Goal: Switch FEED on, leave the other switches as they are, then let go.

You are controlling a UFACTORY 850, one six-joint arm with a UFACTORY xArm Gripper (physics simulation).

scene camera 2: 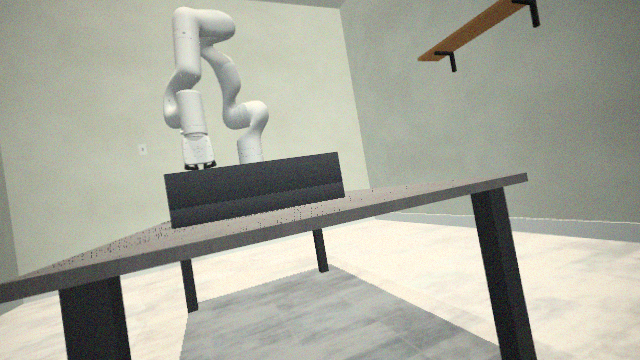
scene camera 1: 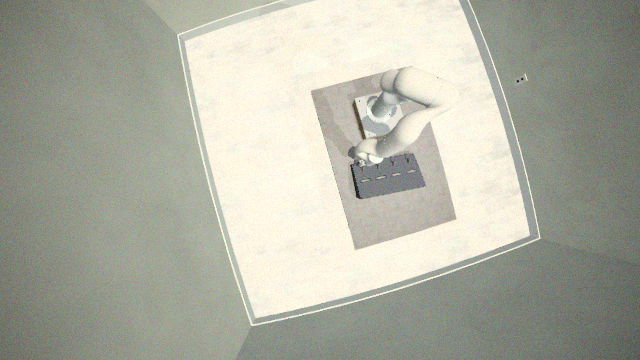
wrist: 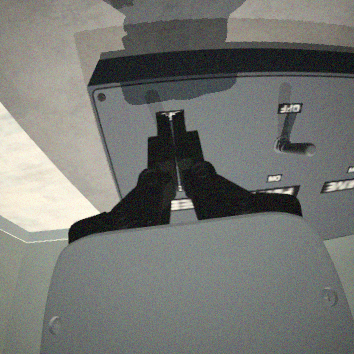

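The dark switch panel [scene camera 1: 392,188] [scene camera 2: 255,180] [wrist: 230,117] stands on the table. My gripper [wrist: 172,130] is shut and empty, its fingertips over the leftmost switch position in the wrist view. They hide that switch's lever and the OFF tag there, so its setting cannot be seen. Its name label [wrist: 181,204] is mostly hidden behind the fingers; the visible letters look like part of FEED. The neighbouring lever [wrist: 297,148] sticks out between its OFF tag [wrist: 290,108] and ON tag [wrist: 274,178], apart from the fingers. In scene camera 2, the panel hides the fingertips.
The panel stands on the grey-brown table [scene camera 1: 400,220] [scene camera 2: 300,215], in front of the arm's base. More levers stand in a row along the panel, including one [scene camera 1: 408,158] at its far right in scene camera 1. A wooden shelf [scene camera 2: 470,30] hangs on the wall.
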